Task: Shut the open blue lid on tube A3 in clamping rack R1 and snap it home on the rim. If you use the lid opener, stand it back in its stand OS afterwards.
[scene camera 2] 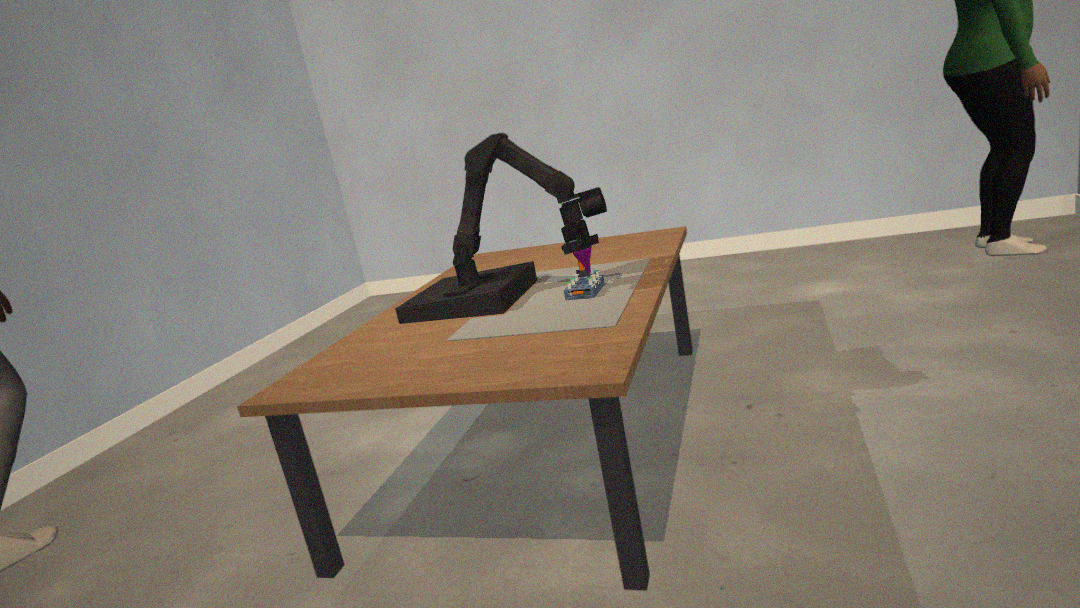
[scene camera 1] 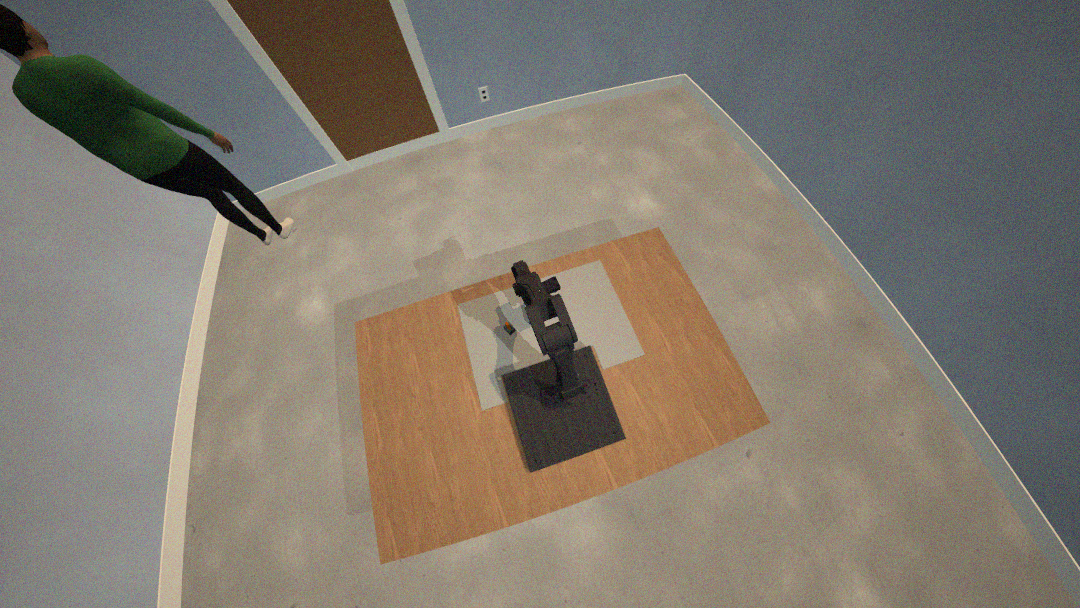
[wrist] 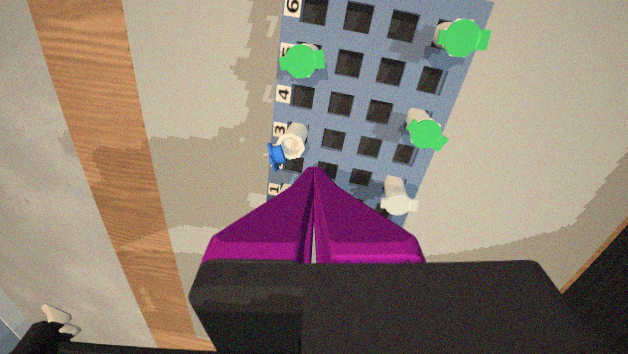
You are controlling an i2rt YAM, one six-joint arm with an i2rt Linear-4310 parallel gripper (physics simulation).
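Places are measured from the arm's base along level axes (x ahead, y left, z up), in centimetres.
Pixels of known places: gripper, between the fingertips: (scene camera 2: 589, 273) (wrist: 314, 177); arm's base, origin of its link: (scene camera 2: 470, 285) (scene camera 1: 570, 394).
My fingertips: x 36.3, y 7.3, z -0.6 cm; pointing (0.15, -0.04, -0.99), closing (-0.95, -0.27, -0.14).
Ahead of a thing's pixels: the offset from my fingertips to its top centre. "spot": to the spot under its first point. Level surfaces: height alone.
The blue clamping rack R1 {dy -2.8, dx -1.2, dz +1.4 cm} (scene camera 2: 592, 291) (wrist: 320, 121) stands on the grey mat. In the wrist view tube A3 {spot: dy -0.9, dx +1.6, dz -0.9 cm} (wrist: 291, 144) stands in the rack beside the label 3, its whitish mouth uncovered. Its blue lid {dy -0.9, dx +1.9, dz +0.9 cm} (wrist: 275, 156) is open and hangs at the lower left side of the rim. My gripper (wrist: 314, 177) (scene camera 2: 586, 272) is shut and empty. Its magenta fingertips appear just below and right of the tube and lid in the wrist view, above the rack. A small orange item {dy +11.5, dx -7.2, dz +3.5 cm} (scene camera 1: 507, 326) shows left of the arm; I cannot tell whether it is the lid opener in stand OS.
Green-lidded tubes (wrist: 301, 61) (wrist: 462, 38) (wrist: 426, 134) stand in the rack. A white-capped tube {dy +0.1, dx -4.5, dz -0.2 cm} (wrist: 398, 204) stands at the lower right. The grey mat {dz -5.0 cm} (scene camera 1: 608, 317) (scene camera 2: 529, 320) lies on the wooden table {dz -5.3 cm} (scene camera 1: 423, 453) (scene camera 2: 423, 362). The dark arm base (scene camera 1: 566, 430) (scene camera 2: 453, 302) stands beside it.
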